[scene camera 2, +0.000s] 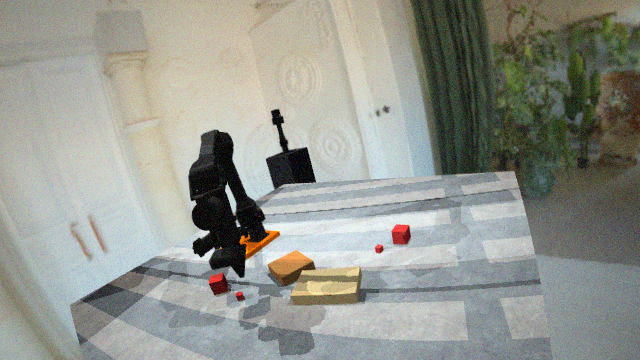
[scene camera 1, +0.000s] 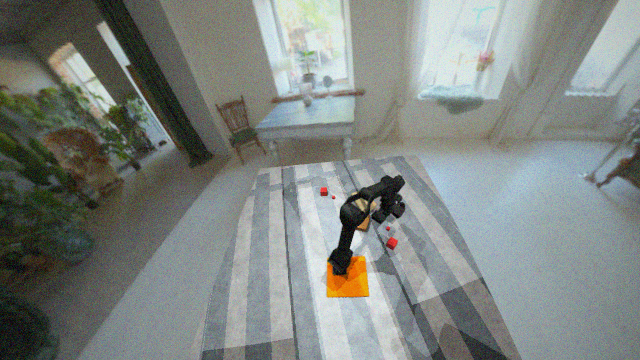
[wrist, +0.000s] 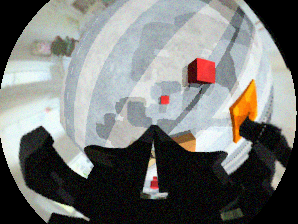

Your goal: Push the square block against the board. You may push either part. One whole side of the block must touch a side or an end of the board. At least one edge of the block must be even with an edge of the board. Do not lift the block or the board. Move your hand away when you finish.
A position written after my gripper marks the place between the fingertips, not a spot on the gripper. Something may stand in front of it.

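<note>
An orange-brown square block (scene camera 2: 288, 268) and a tan board (scene camera 2: 334, 285) are visible. My gripper (scene camera 2: 242, 276), (wrist: 153, 127) is shut and holds nothing.
</note>
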